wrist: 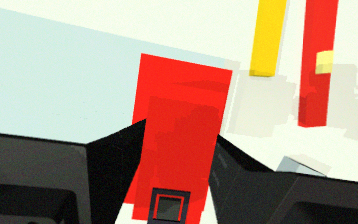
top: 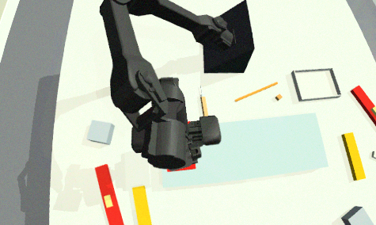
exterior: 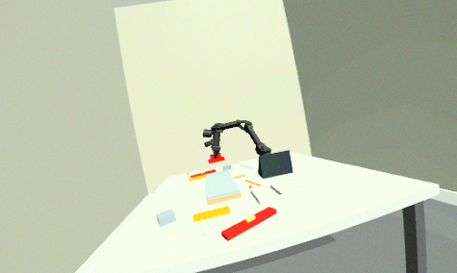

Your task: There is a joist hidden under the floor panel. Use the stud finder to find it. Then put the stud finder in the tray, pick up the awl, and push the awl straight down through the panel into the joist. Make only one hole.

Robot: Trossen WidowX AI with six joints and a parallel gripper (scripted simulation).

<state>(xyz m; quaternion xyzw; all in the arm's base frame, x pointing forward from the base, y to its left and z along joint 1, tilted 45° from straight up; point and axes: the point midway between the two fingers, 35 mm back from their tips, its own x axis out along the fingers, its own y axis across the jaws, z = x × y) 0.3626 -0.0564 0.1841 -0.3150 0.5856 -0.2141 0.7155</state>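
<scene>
Now: gripper tip 20 mm past the red stud finder and 20 mm below it. From my gripper tip the other things lie so: awl: 190 mm behind, 80 mm to the left, 150 mm below; white-rimmed tray: 230 mm behind, 500 mm to the left, 150 mm below; thin orange stick: 210 mm behind, 270 mm to the left, 160 mm below.
</scene>
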